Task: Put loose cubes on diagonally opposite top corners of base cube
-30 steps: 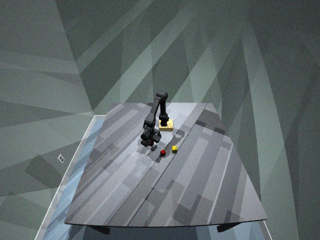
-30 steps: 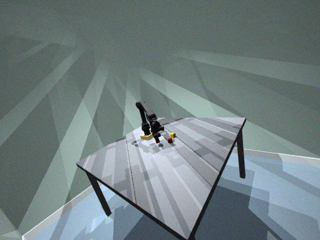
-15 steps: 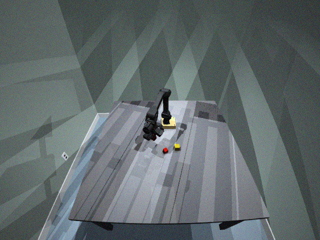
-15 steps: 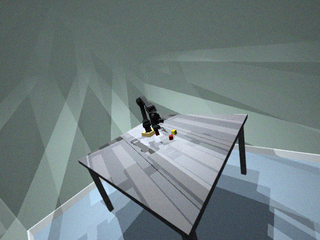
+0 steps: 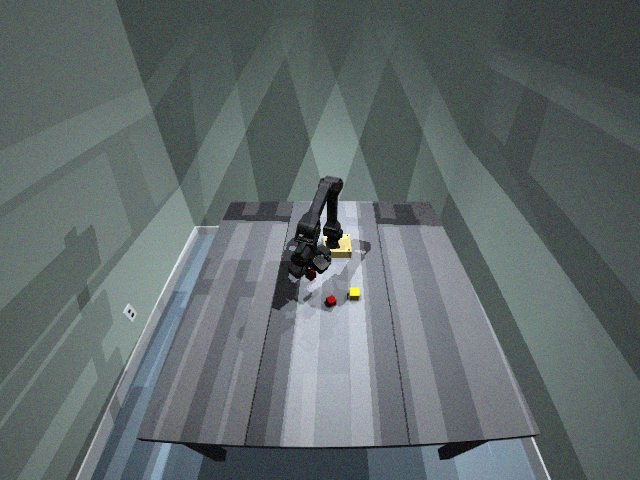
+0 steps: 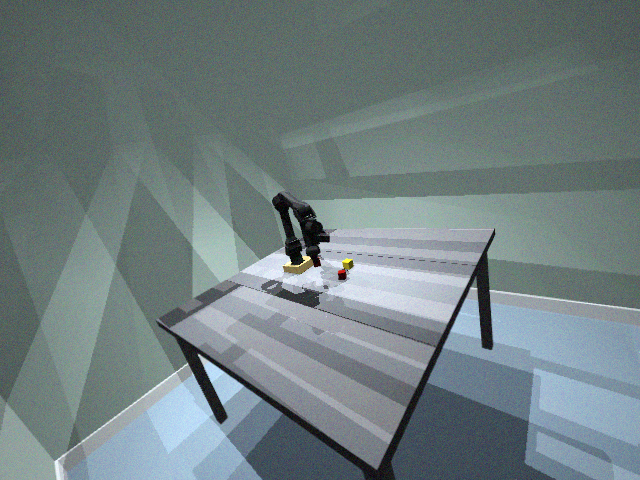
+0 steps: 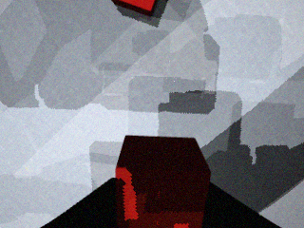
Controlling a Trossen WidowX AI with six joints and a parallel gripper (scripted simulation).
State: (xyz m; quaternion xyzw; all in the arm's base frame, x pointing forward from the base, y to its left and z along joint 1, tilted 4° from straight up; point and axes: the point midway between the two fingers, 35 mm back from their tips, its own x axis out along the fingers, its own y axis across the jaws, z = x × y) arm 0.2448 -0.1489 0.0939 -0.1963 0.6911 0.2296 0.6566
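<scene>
Now: gripper tip 180 mm to the right of the yellow base cube, 100 mm above it and 60 mm short of it.
</scene>
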